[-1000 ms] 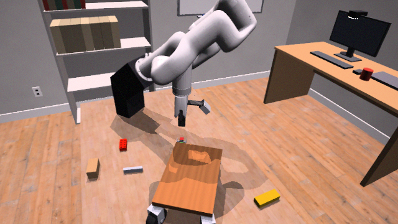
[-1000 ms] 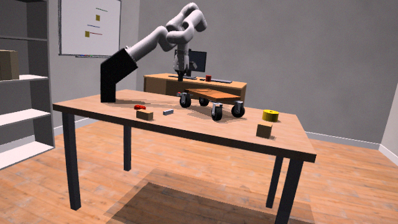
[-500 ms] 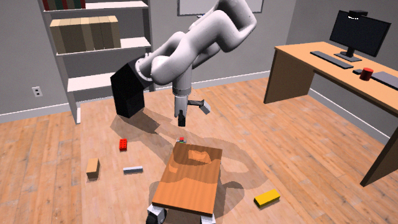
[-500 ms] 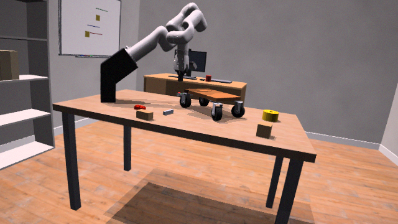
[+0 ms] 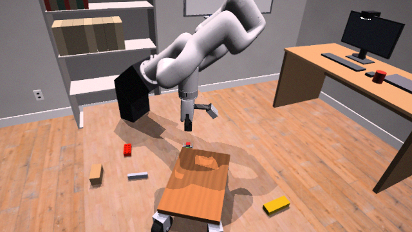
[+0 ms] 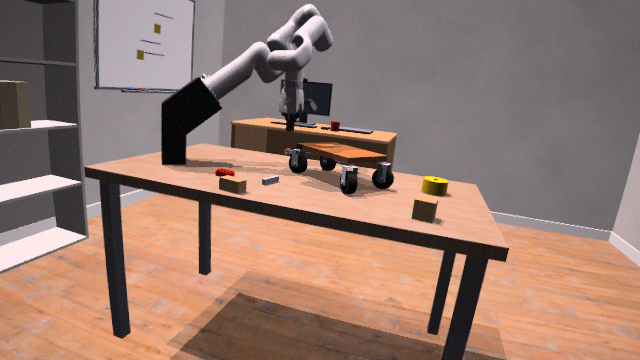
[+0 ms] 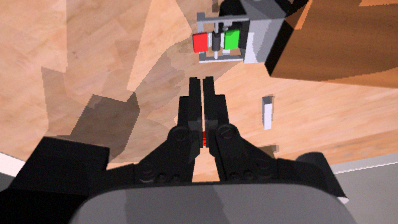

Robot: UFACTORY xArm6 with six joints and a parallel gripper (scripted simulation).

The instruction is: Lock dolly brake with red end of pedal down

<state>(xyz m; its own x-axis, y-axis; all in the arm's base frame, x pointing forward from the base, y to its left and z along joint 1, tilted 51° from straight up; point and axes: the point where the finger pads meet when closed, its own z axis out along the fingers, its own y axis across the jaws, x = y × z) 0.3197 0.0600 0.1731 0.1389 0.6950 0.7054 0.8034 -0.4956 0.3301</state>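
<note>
Right now the brake pedal is 10 mm ahead of my hand and 100 mm below it. From my hand the other things lie so: grey bar: 90 mm ahead, 220 mm to the right, 170 mm below; then tan block: 80 mm ahead, 390 mm to the right, 160 mm below; then red brick: 70 mm behind, 280 mm to the right, 170 mm below.
</note>
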